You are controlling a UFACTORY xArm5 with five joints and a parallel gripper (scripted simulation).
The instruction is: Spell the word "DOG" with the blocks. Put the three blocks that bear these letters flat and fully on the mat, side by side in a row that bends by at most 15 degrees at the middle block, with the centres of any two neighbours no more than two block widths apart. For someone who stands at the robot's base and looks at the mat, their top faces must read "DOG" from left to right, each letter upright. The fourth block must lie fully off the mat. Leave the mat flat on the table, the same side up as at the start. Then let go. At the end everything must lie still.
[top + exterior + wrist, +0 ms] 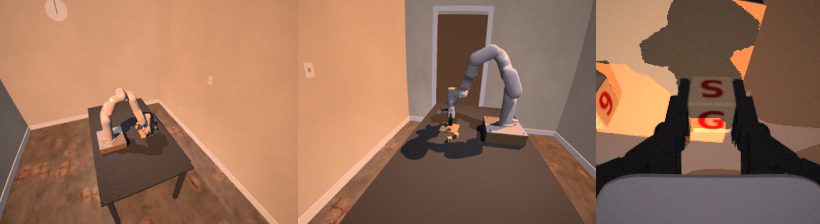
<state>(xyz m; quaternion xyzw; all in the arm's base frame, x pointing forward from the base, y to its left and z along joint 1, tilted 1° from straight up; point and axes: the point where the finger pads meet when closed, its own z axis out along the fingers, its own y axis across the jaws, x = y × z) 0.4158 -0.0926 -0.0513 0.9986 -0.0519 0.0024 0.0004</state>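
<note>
Now: the orange mat 5 cm to the left of my hand, 2 cm below it and 1 cm ahead of it.
</note>
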